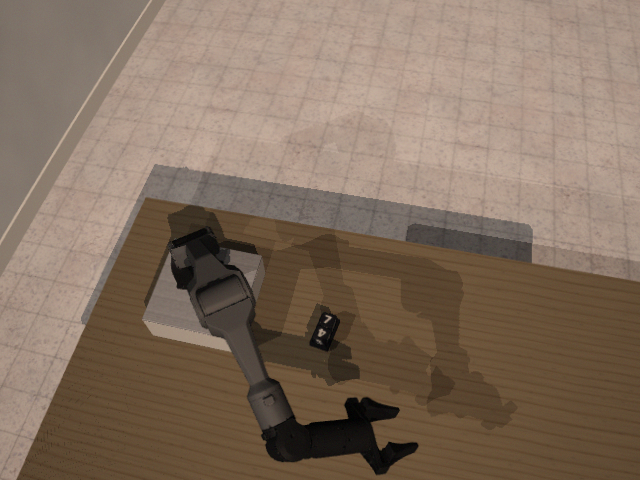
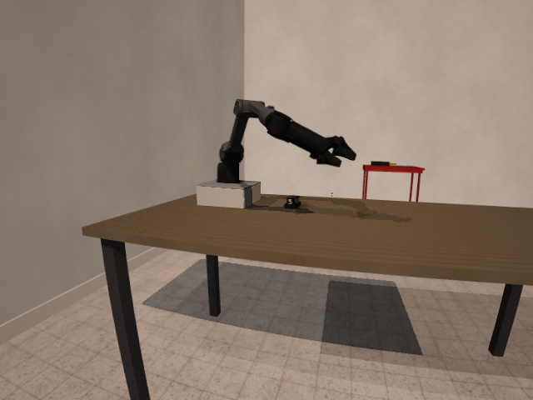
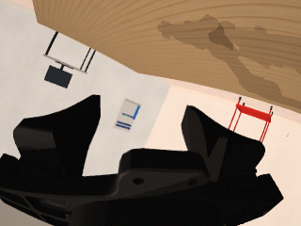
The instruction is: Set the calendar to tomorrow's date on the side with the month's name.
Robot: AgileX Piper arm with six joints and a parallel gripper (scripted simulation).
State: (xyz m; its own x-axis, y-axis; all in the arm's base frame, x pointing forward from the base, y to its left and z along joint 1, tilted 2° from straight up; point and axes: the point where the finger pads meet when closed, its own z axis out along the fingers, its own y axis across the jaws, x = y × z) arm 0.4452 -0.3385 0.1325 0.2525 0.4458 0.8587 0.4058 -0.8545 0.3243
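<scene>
My hand is 16 cm past the black number cube, 27 cm to the right of it and 17 cm above it. Round my hand: tray 17 cm behind, 26 cm to the left, 19 cm below.
</scene>
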